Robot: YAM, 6 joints.
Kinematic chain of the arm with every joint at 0, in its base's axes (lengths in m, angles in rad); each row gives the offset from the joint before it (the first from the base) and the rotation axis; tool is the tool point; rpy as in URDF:
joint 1: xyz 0 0 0.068 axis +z
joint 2: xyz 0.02 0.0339 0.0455 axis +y
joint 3: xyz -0.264 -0.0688 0 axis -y
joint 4: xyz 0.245 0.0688 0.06 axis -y
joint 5: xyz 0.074 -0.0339 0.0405 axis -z
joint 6: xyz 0.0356 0 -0.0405 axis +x
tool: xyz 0 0 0 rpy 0 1.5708 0
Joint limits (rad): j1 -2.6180..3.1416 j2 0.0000..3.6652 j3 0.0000..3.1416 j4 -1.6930..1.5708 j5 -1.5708..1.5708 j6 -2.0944..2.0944
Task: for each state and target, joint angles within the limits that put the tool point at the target. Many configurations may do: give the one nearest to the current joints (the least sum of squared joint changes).
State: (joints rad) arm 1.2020 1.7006 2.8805 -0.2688 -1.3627 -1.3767
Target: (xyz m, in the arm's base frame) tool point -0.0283 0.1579 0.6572
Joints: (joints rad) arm 1.5250 1.5703 2.6213 -0.5429 -1.4978 -1.3767
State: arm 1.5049 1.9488 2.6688 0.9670 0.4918 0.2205
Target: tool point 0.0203 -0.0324 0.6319
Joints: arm 1.4869 1.0894 1.8314 1.5708 0.7003 0.2205
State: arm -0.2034 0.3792 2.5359 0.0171 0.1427 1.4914
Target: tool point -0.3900 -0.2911 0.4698
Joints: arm 0.6284 0.4610 2.6784 0.1077 0.1753 1.4914
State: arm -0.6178 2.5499 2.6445 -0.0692 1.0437 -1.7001
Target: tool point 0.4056 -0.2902 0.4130
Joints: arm -0.5552 2.2165 2.3834 -0.2947 1.1709 -1.7001
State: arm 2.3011 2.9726 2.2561 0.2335 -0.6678 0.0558
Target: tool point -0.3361 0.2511 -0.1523
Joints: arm 2.4429 2.9310 1.6026 -0.0045 -0.7369 0.0558
